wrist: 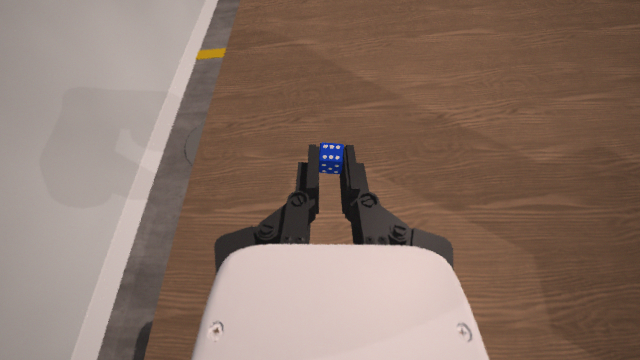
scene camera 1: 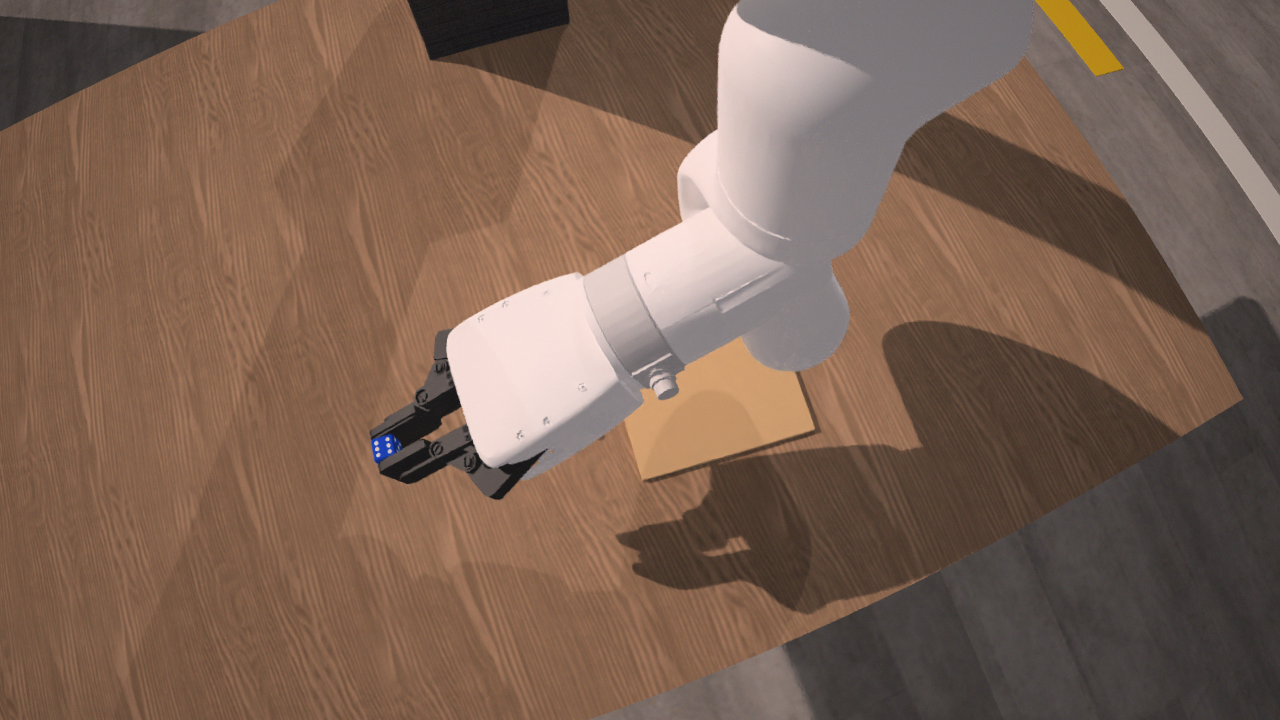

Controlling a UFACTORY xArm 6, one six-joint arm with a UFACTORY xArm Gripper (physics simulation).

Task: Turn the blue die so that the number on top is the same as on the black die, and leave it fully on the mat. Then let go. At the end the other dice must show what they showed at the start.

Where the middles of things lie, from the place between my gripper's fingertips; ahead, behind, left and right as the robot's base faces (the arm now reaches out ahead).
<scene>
The tan mat (scene camera 1: pixel 728 403) is 24 cm to the left of my hand, 11 cm below it and 2 cm behind it. From my hand the other things lie so: blue die (wrist: pixel 330 154) 1 cm above.
</scene>
